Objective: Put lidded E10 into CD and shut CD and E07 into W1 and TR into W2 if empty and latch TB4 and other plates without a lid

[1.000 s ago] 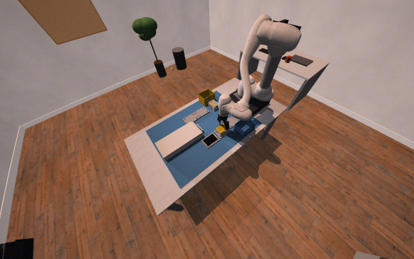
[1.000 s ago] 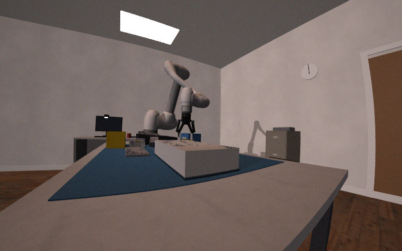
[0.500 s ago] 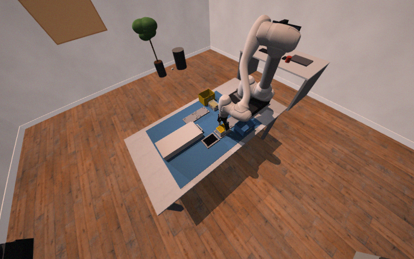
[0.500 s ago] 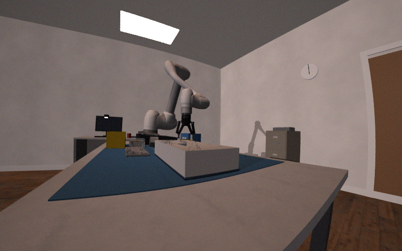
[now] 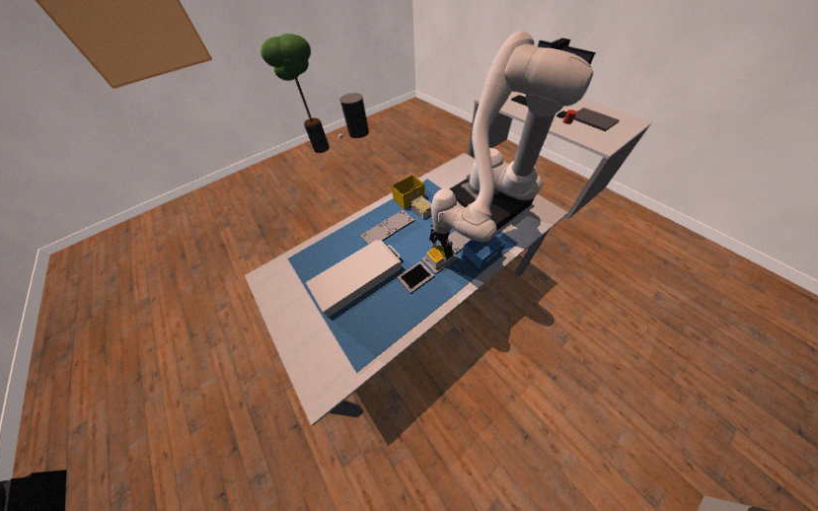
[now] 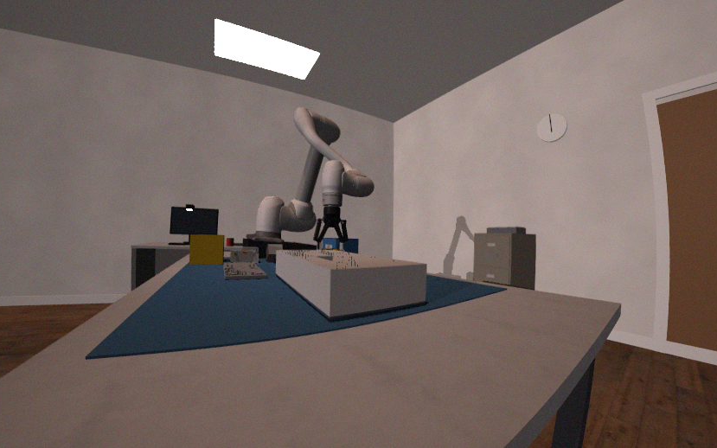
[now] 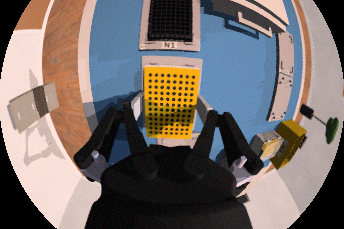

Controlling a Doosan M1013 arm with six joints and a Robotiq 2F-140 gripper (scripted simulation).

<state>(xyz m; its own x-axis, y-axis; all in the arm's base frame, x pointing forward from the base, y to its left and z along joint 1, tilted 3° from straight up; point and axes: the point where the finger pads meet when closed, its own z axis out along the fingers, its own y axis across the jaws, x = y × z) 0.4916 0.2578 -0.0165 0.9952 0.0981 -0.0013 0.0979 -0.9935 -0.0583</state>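
My hand is 1 cm to the left of the yellow-topped tip rack, 1 cm past it and 1 cm above it. Round my hand: cooler drawer (36 cm ahead, 14 cm to the right, 3 cm below); blue bin W2 (20 cm behind, 11 cm to the left, 2 cm below); black plate (18 cm ahead, 4 cm below, 3 cm to the left).
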